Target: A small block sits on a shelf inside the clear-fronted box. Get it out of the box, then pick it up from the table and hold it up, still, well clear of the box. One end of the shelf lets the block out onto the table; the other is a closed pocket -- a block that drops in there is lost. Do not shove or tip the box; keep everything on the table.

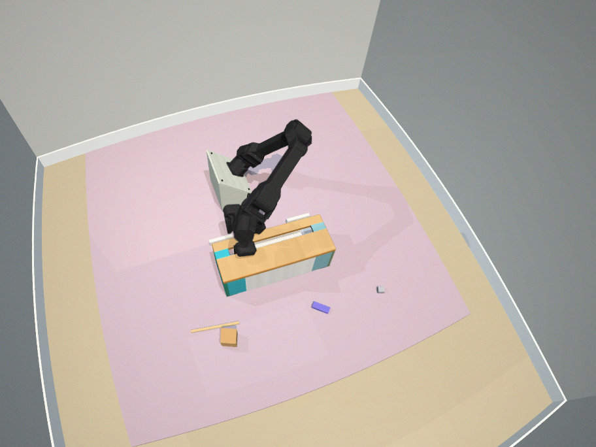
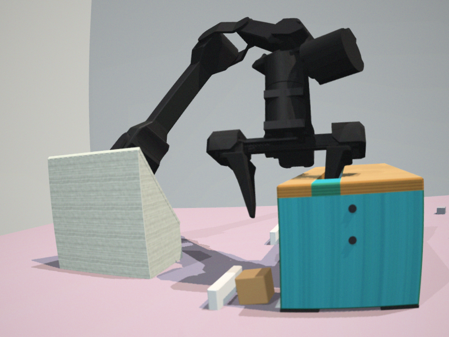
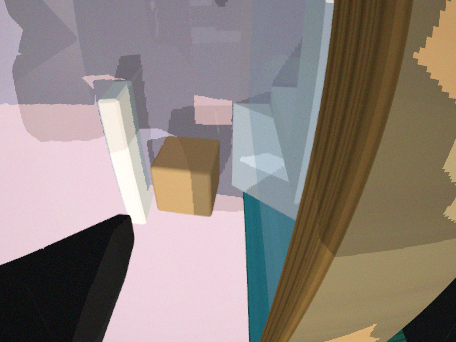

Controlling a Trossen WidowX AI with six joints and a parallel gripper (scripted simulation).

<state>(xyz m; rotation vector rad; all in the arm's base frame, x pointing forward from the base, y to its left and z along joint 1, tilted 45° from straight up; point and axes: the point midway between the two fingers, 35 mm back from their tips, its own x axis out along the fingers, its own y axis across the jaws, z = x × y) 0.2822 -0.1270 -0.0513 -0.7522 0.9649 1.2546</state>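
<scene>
Right now the small block is 10 mm behind my gripper tip, 30 mm to the right of it and 50 mm below it. From my gripper tip the other things lie so: thin stick (220 mm ahead, 180 mm to the right, 80 mm below); box (50 mm ahead, 110 mm to the left, 30 mm below).
</scene>
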